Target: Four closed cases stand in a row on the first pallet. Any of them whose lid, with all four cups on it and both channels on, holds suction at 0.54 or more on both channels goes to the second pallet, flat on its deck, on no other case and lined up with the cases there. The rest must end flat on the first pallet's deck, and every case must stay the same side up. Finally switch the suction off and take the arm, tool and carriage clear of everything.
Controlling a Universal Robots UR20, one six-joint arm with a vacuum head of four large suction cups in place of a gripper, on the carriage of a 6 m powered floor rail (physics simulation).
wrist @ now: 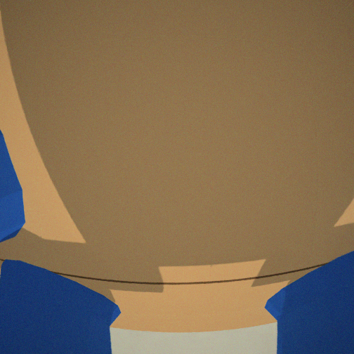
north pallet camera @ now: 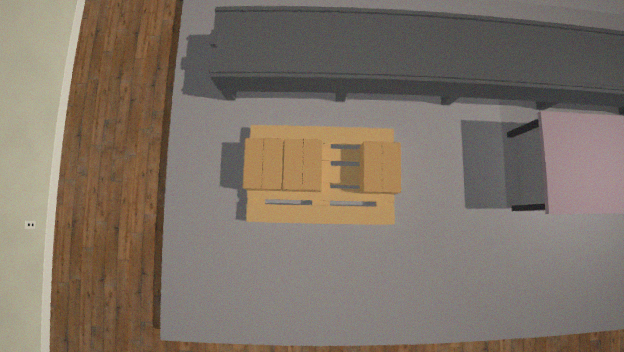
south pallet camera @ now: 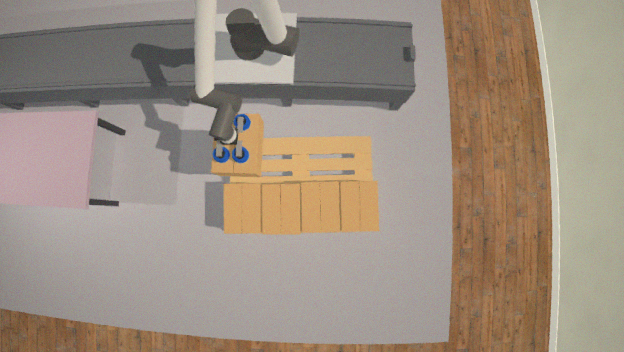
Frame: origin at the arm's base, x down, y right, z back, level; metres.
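Where they show: arm's base, origin of its link: (south pallet camera: 249, 46).
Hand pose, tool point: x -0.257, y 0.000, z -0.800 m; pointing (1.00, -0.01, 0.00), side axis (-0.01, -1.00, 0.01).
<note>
Each offset is from my tool point to the top centre of the thing. Level surfaces: height alone.
On the first pallet (north pallet camera: 320, 215) in the north view, two cases (north pallet camera: 262, 164) (north pallet camera: 302, 165) stand side by side at the left. After a gap of bare deck, a third case (north pallet camera: 381, 167) stands at the right end. My vacuum head (south pallet camera: 231, 138) is on the lid of another case {dy -0.019, dx -0.024, dz -0.025 m} (south pallet camera: 254, 145) (wrist: 175, 150) and holds it raised, level, over the back left corner of the second pallet (south pallet camera: 320, 146) and partly past its left edge. Several cases {dy +0.025, dx +0.482, dz -0.432 m} (south pallet camera: 242, 207) {dy -0.883, dx +0.482, dz -0.388 m} (south pallet camera: 359, 207) fill the front row there. Blue cups (wrist: 50, 310) rest on the lid; one cup is hidden by the wrist in the south view.
The dark floor rail (north pallet camera: 350, 45) (south pallet camera: 350, 55) runs behind both pallets. The white carriage (south pallet camera: 282, 67) stands on it behind the second pallet. A pink table {dx +0.297 m} (north pallet camera: 585, 165) (south pallet camera: 45, 160) stands between the pallets, left of the held case in the south view.
</note>
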